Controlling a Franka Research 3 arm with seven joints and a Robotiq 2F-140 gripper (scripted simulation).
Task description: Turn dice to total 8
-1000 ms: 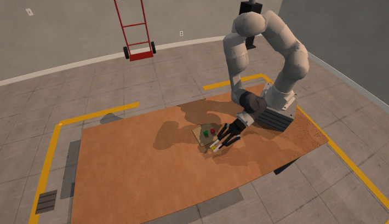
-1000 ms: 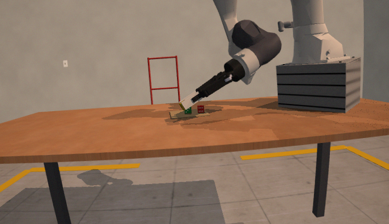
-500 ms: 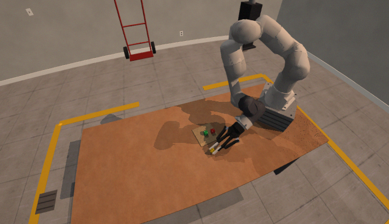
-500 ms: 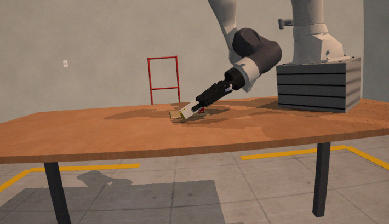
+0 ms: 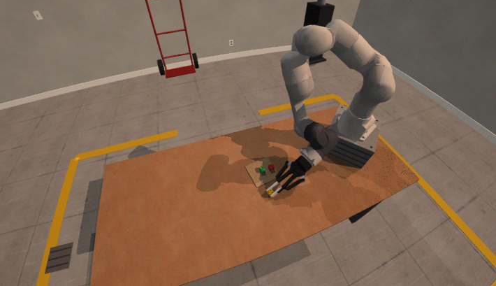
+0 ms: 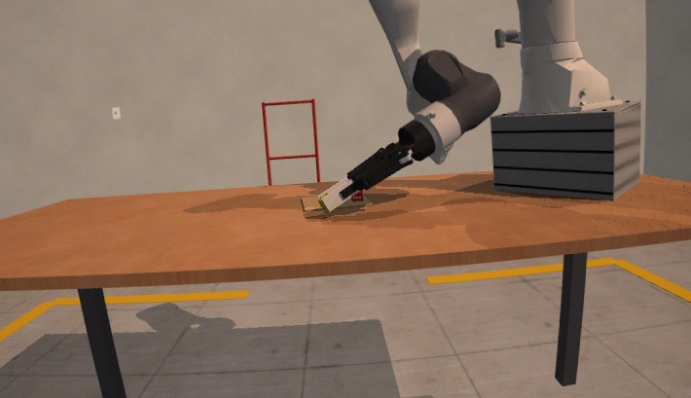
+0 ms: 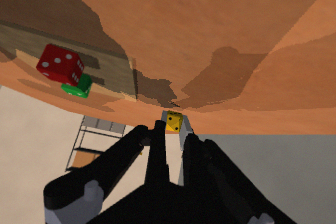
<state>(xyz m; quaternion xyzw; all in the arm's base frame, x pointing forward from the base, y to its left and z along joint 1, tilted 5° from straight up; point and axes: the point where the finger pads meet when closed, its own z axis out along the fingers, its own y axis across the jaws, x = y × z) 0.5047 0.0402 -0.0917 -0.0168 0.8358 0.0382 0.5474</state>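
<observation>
My gripper is now 6 cm past the red die, 12 cm to the left of it and 3 cm above it. From my hand the other things lie so: green die: 1 cm behind, 13 cm to the right, 3 cm below; tan mat: 1 cm behind, 13 cm to the right, 4 cm below; yellow die: 2 cm ahead, 1 cm below.
</observation>
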